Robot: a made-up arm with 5 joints.
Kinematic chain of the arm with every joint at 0, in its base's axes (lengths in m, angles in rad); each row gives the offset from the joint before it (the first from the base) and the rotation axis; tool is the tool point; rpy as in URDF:
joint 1: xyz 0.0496 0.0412 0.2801 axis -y
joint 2: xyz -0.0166 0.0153 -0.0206 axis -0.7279 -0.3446 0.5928
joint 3: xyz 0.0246 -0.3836 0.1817 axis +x
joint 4: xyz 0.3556 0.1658 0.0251 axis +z
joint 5: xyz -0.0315 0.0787 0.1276 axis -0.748 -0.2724 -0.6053
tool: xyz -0.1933 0.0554 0.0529 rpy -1.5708 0 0
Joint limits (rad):
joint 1: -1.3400..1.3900
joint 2: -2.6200..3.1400
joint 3: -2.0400..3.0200
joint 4: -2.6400..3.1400
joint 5: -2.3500..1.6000
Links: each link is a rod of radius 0.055 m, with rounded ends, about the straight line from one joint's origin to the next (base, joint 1, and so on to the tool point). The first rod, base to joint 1, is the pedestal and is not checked.
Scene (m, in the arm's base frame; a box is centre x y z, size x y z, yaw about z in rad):
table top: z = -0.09
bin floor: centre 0.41 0.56 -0.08 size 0.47 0.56 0.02 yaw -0
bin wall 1: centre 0.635 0.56 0.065 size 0.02 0.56 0.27 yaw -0
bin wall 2: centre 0.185 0.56 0.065 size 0.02 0.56 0.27 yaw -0
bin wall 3: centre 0.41 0.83 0.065 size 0.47 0.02 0.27 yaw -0
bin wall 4: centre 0.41 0.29 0.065 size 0.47 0.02 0.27 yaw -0
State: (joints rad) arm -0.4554 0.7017 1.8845 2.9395 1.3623
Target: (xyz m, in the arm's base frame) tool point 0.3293 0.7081 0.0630
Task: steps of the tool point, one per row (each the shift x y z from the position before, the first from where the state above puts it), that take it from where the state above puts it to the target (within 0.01 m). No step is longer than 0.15 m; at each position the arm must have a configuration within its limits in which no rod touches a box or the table.
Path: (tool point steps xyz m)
1: -0.0009 0.1275 -0.0247
2: -0.0294 0.1264 -0.0301
3: -0.0585 0.1186 -0.0285
4: -0.0853 0.1045 -0.0203
5: -0.0225 0.0600 -0.0736
6: -0.0263 0.0606 -0.0587
7: -0.0289 0.0603 -0.0410
8: -0.0301 0.0582 -0.0211

